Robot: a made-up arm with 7 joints.
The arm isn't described. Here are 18 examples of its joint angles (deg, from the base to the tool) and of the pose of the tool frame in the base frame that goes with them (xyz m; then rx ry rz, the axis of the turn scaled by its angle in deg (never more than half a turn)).
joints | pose
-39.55 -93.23 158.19 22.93 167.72 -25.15 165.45 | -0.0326 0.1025 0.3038 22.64 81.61 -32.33
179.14 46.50 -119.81 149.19 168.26 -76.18 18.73 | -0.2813 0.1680 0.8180 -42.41 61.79 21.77
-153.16 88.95 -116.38 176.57 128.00 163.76 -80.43 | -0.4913 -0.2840 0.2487 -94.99 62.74 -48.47
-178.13 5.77 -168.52 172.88 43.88 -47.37 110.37 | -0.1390 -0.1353 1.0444 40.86 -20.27 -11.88
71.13 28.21 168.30 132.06 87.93 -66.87 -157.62 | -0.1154 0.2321 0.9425 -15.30 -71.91 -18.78
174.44 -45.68 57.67 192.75 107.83 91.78 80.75 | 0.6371 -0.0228 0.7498 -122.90 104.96 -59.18
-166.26 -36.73 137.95 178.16 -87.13 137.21 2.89 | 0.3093 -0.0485 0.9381 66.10 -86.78 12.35
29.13 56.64 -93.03 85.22 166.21 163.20 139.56 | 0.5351 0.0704 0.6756 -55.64 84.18 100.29
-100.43 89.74 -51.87 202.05 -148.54 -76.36 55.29 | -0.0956 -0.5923 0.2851 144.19 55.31 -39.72
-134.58 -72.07 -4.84 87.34 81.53 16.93 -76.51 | 0.1474 0.2845 0.9176 19.63 -18.13 52.03
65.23 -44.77 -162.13 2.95 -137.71 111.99 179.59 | -0.1441 -0.2362 0.2981 51.92 -94.13 17.02
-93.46 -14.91 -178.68 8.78 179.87 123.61 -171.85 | 0.0131 0.3346 0.4903 -52.31 -43.29 -74.62
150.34 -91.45 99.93 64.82 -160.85 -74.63 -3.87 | 0.1513 -0.2571 0.2881 -93.89 -50.89 27.82
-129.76 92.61 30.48 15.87 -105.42 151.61 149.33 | -0.1964 -0.1815 0.1325 76.49 -68.07 -37.29
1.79 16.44 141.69 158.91 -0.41 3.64 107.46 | 0.2015 0.0288 1.1610 -15.30 6.21 72.26
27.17 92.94 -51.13 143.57 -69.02 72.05 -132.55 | 0.7539 0.1128 0.2470 -15.91 82.01 -119.92
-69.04 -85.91 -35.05 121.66 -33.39 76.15 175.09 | -0.4401 0.4317 0.6806 85.83 13.66 -69.14
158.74 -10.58 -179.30 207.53 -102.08 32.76 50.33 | -0.0420 0.0297 1.1396 -16.32 -43.57 107.43
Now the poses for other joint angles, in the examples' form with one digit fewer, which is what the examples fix.
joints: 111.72 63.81 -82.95 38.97 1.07 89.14 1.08
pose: 0.142 0.170 0.393 105.1 -5.6 -38.1
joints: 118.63 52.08 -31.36 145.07 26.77 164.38 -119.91
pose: -0.205 0.456 0.533 51.3 -130.5 92.2
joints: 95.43 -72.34 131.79 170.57 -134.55 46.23 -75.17
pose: 0.037 -0.785 0.609 5.6 46.9 -161.1
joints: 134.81 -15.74 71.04 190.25 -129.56 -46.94 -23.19
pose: 0.140 -0.259 0.989 19.2 62.7 -123.4
